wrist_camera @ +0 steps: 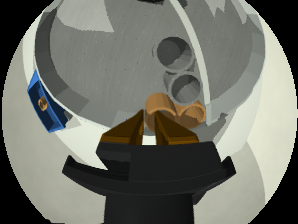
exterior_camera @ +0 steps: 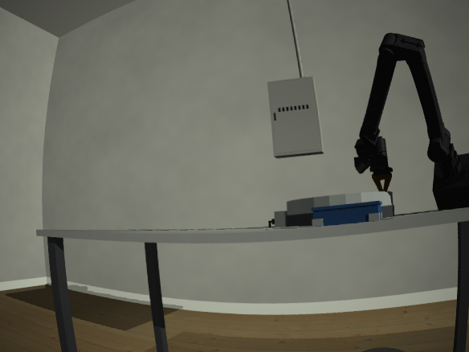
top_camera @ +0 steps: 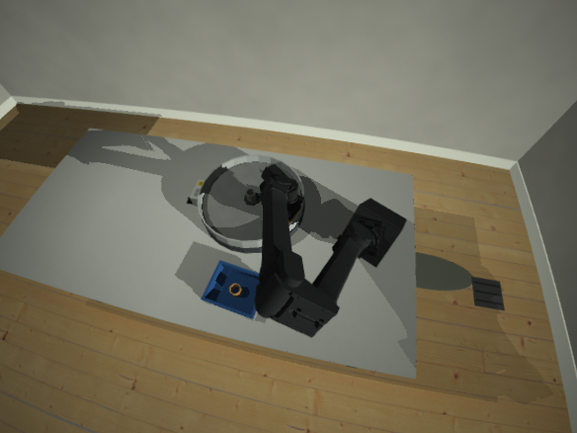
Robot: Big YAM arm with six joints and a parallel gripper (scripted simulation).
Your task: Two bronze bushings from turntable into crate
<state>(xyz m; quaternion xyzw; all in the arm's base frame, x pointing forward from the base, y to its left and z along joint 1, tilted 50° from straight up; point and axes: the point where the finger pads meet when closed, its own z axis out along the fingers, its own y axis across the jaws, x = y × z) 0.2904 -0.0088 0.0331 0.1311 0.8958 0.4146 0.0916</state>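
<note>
Right now the blue crate is 310 mm to the left of my hand, 60 mm below it and 60 mm ahead of it. From my hand the other things lie so: round grey turntable 180 mm ahead, 30 mm to the right, 30 mm below.
</note>
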